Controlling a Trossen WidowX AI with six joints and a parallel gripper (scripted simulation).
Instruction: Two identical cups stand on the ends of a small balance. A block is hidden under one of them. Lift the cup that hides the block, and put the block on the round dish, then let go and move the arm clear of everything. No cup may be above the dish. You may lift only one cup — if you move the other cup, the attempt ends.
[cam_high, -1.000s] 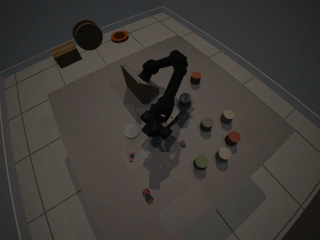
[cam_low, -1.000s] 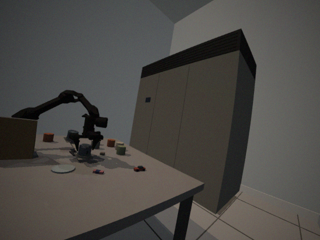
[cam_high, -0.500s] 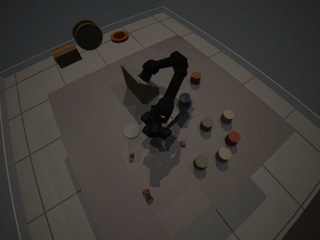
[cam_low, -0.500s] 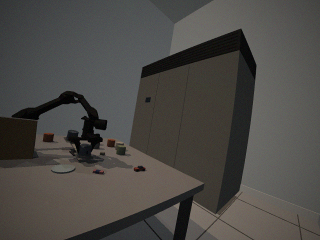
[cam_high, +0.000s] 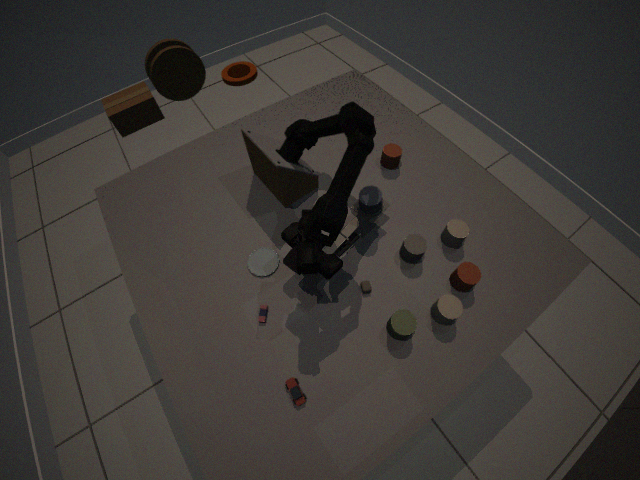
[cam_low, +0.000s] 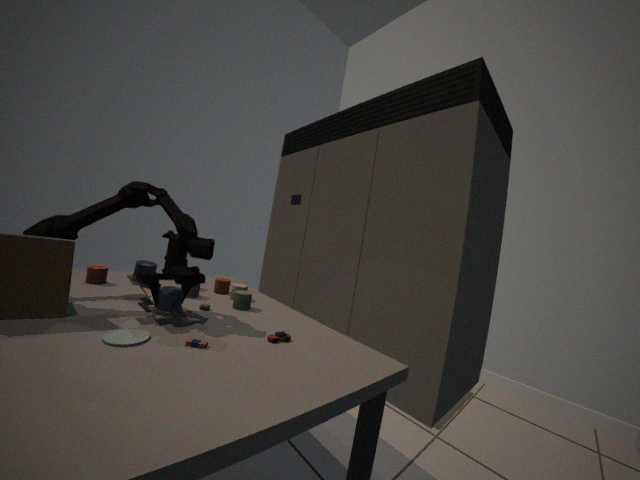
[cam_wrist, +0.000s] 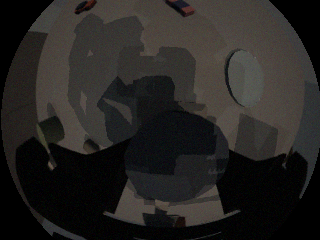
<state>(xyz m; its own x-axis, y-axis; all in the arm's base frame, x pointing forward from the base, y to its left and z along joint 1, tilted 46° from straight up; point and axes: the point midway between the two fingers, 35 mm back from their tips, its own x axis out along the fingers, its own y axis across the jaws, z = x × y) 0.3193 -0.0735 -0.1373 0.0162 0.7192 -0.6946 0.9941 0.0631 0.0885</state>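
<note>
My gripper tip is now 12 cm past the round dish, 11 cm to the left of it and 5 cm above it. Also, from my gripper tip: balance beam (13 cm to the left, 1 cm below, 1 cm behind); teal block (1 cm below); cup (2 cm to the right, 1 cm above).
</note>
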